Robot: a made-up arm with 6 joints. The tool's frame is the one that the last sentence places.
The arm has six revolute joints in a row. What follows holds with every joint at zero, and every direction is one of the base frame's. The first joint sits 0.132 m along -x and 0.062 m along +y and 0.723 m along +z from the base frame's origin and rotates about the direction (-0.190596, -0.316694, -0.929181). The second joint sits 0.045 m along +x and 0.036 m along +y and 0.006 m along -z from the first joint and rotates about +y. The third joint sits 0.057 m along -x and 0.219 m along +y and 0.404 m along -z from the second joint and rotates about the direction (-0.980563, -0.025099, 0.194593). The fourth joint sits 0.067 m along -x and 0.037 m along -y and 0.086 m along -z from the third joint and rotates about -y. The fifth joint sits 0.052 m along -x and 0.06 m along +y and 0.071 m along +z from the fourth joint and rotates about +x. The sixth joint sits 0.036 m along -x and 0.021 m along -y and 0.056 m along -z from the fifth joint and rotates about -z. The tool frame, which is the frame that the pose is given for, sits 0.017 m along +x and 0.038 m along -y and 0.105 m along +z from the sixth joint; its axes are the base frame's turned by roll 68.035, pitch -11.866 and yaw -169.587 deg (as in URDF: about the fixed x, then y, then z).
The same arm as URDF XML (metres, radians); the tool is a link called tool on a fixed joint. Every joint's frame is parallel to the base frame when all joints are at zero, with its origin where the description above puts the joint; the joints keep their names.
<robot name="arm">
  <joint name="tool_joint" type="fixed">
    <parent link="link6"/>
    <child link="tool"/>
    <origin xyz="0.017 -0.038 0.105" rpy="1.1874 -0.2071 -2.9599"/>
  </joint>
  <joint name="joint 6" type="continuous">
    <parent link="link5"/>
    <child link="link6"/>
    <origin xyz="-0.036 -0.021 -0.056"/>
    <axis xyz="0 0 -1"/>
  </joint>
  <joint name="joint 5" type="continuous">
    <parent link="link4"/>
    <child link="link5"/>
    <origin xyz="-0.052 0.06 0.071"/>
    <axis xyz="1 0 0"/>
  </joint>
  <joint name="joint 4" type="continuous">
    <parent link="link3"/>
    <child link="link4"/>
    <origin xyz="-0.067 -0.037 -0.086"/>
    <axis xyz="0 -1 0"/>
  </joint>
  <joint name="joint 3" type="continuous">
    <parent link="link2"/>
    <child link="link3"/>
    <origin xyz="-0.057 0.219 -0.404"/>
    <axis xyz="-0.980563 -0.025099 0.194593"/>
  </joint>
  <joint name="joint 2" type="continuous">
    <parent link="link1"/>
    <child link="link2"/>
    <origin xyz="0.045 0.036 -0.006"/>
    <axis xyz="0 1 0"/>
  </joint>
  <joint name="joint 1" type="continuous">
    <parent link="base"/>
    <child link="link1"/>
    <origin xyz="-0.132 0.062 0.723"/>
    <axis xyz="-0.190596 -0.316694 -0.929181"/>
  </joint>
  <link name="base"/>
  <link name="link1"/>
  <link name="link2"/>
  <link name="link3"/>
  <link name="link4"/>
  <link name="link5"/>
  <link name="link6"/>
  <link name="tool"/>
</robot>

